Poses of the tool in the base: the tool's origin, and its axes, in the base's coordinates. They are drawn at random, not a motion.
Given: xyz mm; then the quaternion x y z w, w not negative.
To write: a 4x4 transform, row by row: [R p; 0 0 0 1], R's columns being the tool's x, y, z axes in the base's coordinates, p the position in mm. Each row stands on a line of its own. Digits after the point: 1 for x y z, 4 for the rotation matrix.
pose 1, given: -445.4 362.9 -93.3 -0.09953 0.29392 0.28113 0.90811
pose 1, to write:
0.6692 -0.5691 0.4779 -445.4
0.4521 0.8221 0.3460 362.9
-0.5898 -0.0155 0.8074 -93.3
0 0 0 1

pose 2, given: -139.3 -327.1 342.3 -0.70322 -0.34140 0.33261 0.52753
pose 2, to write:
0.5456 0.1292 -0.8280 -139.3
0.8311 -0.2103 0.5148 -327.1
-0.1076 -0.9691 -0.2222 342.3
0 0 0 1

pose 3, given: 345.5 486.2 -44.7 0.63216 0.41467 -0.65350 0.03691
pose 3, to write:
-0.1980 0.5725 -0.7956 345.5
0.4760 -0.6534 -0.5886 486.2
-0.8568 -0.4953 -0.1432 -44.7
0 0 0 1

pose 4, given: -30.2 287.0 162.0 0.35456 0.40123 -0.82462 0.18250
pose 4, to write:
-0.6820 0.5855 -0.4383 -30.2
-0.0165 -0.6114 -0.7911 287.0
-0.7312 -0.5323 0.4266 162.0
0 0 0 1

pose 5, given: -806.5 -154.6 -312.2 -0.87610 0.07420 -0.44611 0.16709
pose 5, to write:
0.5910 0.0191 0.8065 -806.5
-0.2791 -0.9331 0.2266 -154.6
0.7569 -0.3590 -0.5461 -312.2
0 0 0 1

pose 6, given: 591.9 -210.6 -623.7 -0.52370 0.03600 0.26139 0.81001
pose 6, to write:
0.8608 -0.4612 -0.2155 591.9
0.3858 0.3148 0.8672 -210.6
-0.3321 -0.8296 0.4489 -623.7
0 0 0 1

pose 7, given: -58.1 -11.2 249.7 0.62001 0.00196 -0.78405 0.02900
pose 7, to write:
-0.2295 0.0479 -0.9721 -58.1
-0.0430 -0.9983 -0.0390 -11.2
-0.9724 0.0329 0.2312 249.7
0 0 0 1

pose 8, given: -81.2 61.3 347.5 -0.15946 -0.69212 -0.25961 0.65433
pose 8, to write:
-0.0929 0.5605 -0.8230 -81.2
-0.1190 0.8144 0.5680 61.3
0.9885 0.1507 -0.0089 347.5
0 0 0 1

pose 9, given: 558.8 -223.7 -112.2 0.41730 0.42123 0.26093 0.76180
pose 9, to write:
0.5090 -0.0460 0.8596 558.8
0.7491 0.5156 -0.4160 -223.7
-0.4240 0.8556 0.2969 -112.2
0 0 0 1

